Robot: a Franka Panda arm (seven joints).
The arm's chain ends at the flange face. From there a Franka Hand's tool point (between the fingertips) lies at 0.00 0.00 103.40 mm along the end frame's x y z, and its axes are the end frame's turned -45 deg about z.
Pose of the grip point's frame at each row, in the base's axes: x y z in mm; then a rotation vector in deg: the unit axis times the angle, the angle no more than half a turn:
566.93 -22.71 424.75 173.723 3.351 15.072
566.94 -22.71 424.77 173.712 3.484 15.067
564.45 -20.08 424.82 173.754 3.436 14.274
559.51 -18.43 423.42 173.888 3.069 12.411
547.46 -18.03 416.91 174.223 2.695 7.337
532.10 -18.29 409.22 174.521 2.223 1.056
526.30 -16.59 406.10 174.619 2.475 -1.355
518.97 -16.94 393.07 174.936 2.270 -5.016
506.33 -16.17 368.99 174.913 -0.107 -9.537
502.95 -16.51 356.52 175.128 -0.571 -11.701
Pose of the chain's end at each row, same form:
548.98 -13.02 526.12 165.504 -64.843 17.580
548.99 -13.01 526.14 165.545 -64.713 17.580
547.42 -10.31 526.34 165.387 -64.705 16.827
544.69 -8.55 525.27 164.948 -64.938 15.039
538.63 -8.08 519.45 163.975 -64.968 10.167
530.73 -8.47 512.14 162.677 -64.968 4.177
527.76 -6.91 509.04 162.333 -64.561 1.876
524.77 -7.90 495.91 161.732 -64.546 -1.715
517.56 -7.49 471.41 159.838 -66.321 -5.922
516.71 -8.50 458.69 159.381 -66.628 -8.071

